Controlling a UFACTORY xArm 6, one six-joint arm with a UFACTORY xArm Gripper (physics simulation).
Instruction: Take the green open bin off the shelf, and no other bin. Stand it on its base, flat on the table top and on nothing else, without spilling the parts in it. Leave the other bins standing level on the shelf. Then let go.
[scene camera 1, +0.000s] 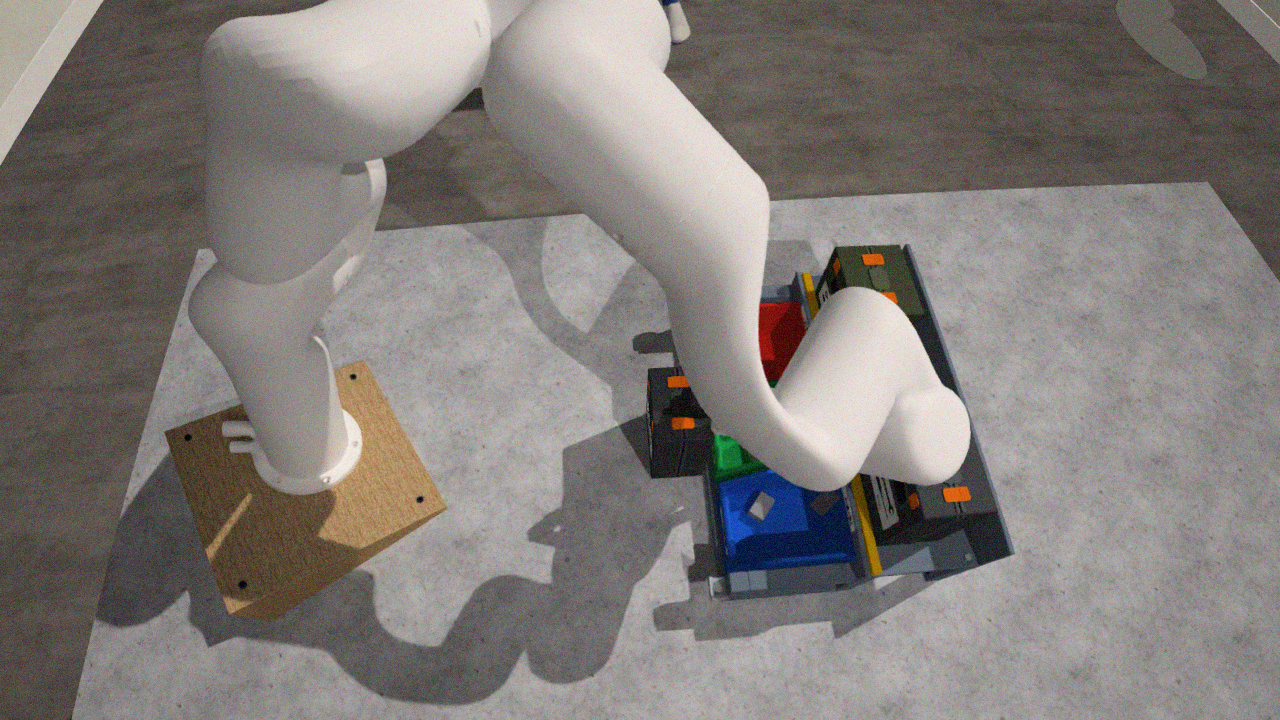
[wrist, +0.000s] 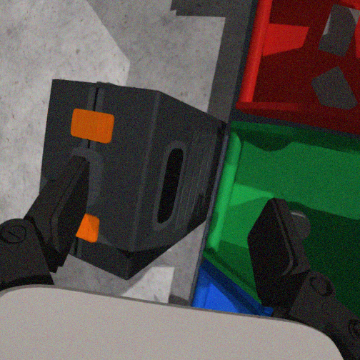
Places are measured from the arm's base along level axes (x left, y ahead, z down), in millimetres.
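Pixels of known places: arm's base, origin of its link: (scene camera 1: 309, 448).
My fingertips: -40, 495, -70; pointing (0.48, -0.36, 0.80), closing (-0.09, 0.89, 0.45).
Ahead of a thing's pixels: the offset from my fingertips to its top centre, as dx, dy, dz. "*": to the spot under its first point. Level surfaces: height alone.
The green open bin @(-10, +87, +33) (scene camera 1: 735, 456) (wrist: 300, 160) sits on the shelf @(* -165, +130, +2) (scene camera 1: 869, 537) between the red bin @(+102, +95, +33) (scene camera 1: 780, 331) (wrist: 287, 37) and the blue bin @(-122, +80, +33) (scene camera 1: 787, 541) (wrist: 215, 290). A round grey part shows in it in the wrist view, partly behind a finger; the arm hides much of the bin in the scene view. My gripper (wrist: 175, 200) is open and empty. In the wrist view its left finger overlaps a black case and its right finger overlaps the green bin, inside its front rim. The arm hides the gripper in the scene view.
The black case @(+6, -43, -18) (scene camera 1: 675, 452) (wrist: 125, 175) with orange latches stands on the table @(dz +114) (scene camera 1: 501, 358) directly before the green bin. A dark case @(-134, +176, -108) (scene camera 1: 935, 514) and an olive case @(+96, +195, -83) (scene camera 1: 895, 277) stand on the shelf's far side. Grey parts lie in the red and blue bins.
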